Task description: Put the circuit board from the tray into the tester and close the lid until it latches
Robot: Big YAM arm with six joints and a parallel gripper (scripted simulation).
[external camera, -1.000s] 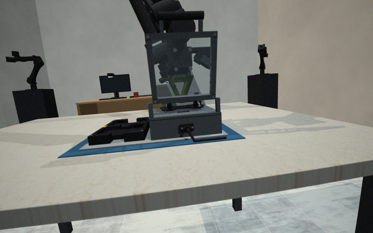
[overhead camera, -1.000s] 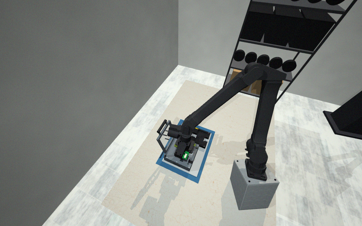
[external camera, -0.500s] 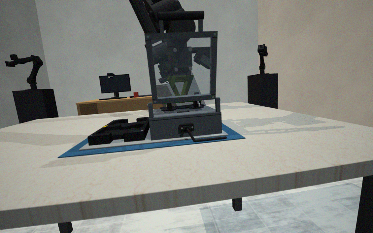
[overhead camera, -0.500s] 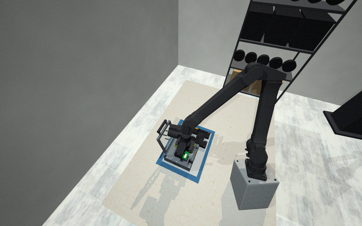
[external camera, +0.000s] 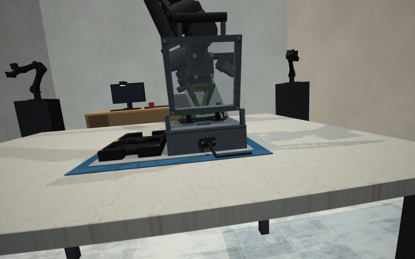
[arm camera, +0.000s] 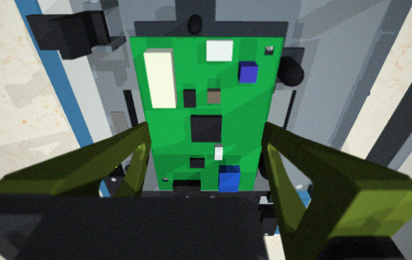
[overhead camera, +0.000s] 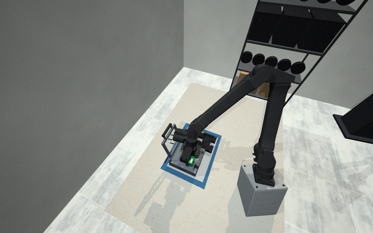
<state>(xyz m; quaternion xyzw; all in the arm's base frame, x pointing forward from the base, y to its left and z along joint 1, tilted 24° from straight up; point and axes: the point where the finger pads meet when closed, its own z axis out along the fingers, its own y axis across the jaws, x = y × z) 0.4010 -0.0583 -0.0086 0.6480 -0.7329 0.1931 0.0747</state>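
Right now the green circuit board is right at my hand. Also, from my hand: latch hook: 50 mm behind, 70 mm to the left; dark plate: 10 mm ahead, 20 mm below; clear lid: 120 mm ahead, 20 mm to the right, 90 mm above.
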